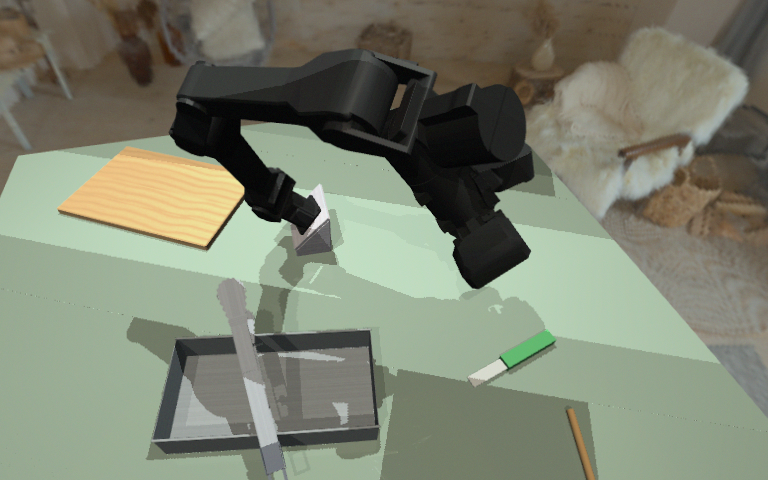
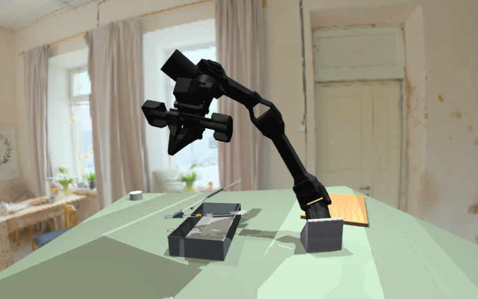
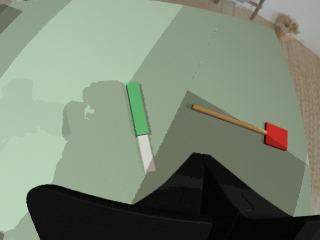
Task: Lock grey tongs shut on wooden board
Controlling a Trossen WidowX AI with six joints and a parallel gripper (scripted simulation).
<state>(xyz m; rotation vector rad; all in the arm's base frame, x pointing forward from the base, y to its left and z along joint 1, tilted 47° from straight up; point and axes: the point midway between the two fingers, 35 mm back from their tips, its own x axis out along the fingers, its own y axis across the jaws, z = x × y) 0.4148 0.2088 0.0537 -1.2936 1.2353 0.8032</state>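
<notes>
Now: gripper tip 40 mm past the yellow lock piece, 300 mm to the left of it and 230 mm above it. Also, from my gripper tip: dark roasting tin: 80 mm behind, 280 mm to the right, 260 mm below; wooden board: 630 mm behind, 390 mm to the right, 290 mm below; cream block: 630 mm behind, 270 mm to the left, 280 mm below.
</notes>
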